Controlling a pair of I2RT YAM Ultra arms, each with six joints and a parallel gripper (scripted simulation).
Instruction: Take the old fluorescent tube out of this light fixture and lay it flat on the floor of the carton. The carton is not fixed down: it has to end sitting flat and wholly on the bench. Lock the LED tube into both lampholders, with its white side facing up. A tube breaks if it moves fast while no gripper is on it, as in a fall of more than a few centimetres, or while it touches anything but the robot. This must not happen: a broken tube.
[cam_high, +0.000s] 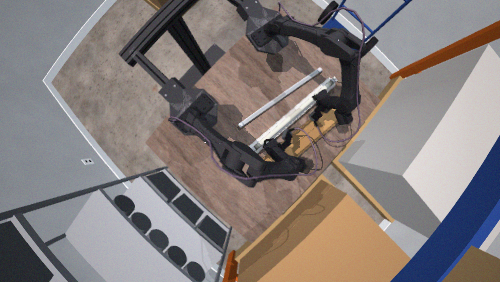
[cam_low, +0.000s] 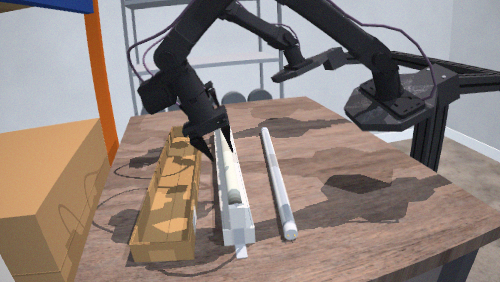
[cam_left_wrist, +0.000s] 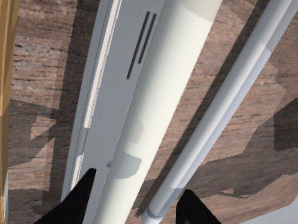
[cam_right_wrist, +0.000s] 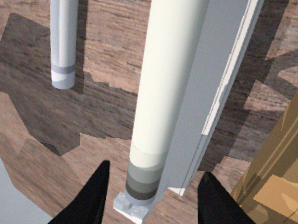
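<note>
Right now my left hand is 30 mm past the old fluorescent tube, 120 mm to the left of it and 40 mm above it. The rest, counted from my left hand: LED tube 150 mm behind, 80 mm to the right, 100 mm below; then carton 100 mm ahead, 130 mm to the right, 90 mm below; then grey light fixture 30 mm behind, 120 mm to the right, 60 mm below.
</note>
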